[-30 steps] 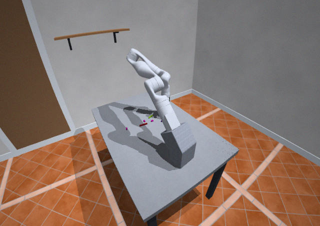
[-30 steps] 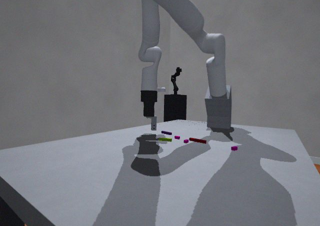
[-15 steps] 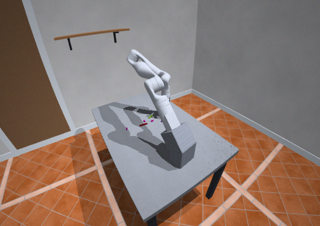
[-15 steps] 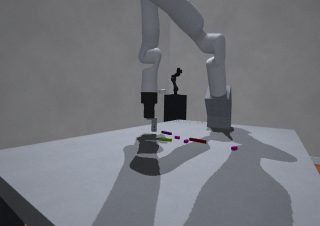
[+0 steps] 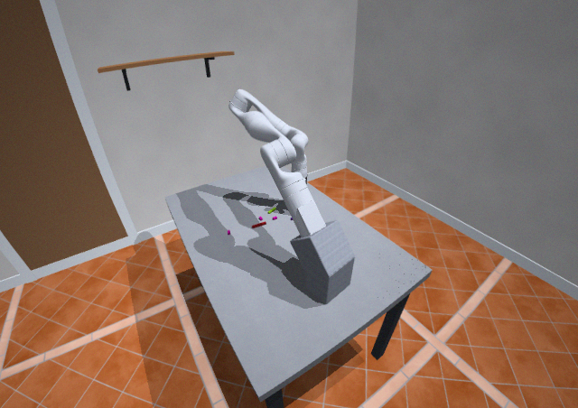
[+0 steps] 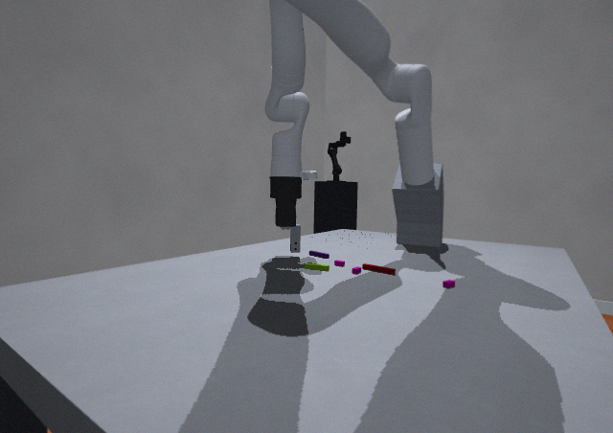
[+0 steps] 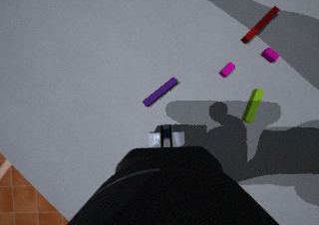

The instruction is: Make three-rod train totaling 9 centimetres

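My hand is 1 cm above the blue rod. Also, from my hand: purple rod 5 cm behind, 3 cm to the left, 3 cm below; then lime rod 12 cm to the left, 5 cm ahead, 3 cm below; then red rod 22 cm to the left, 4 cm behind, 3 cm below.
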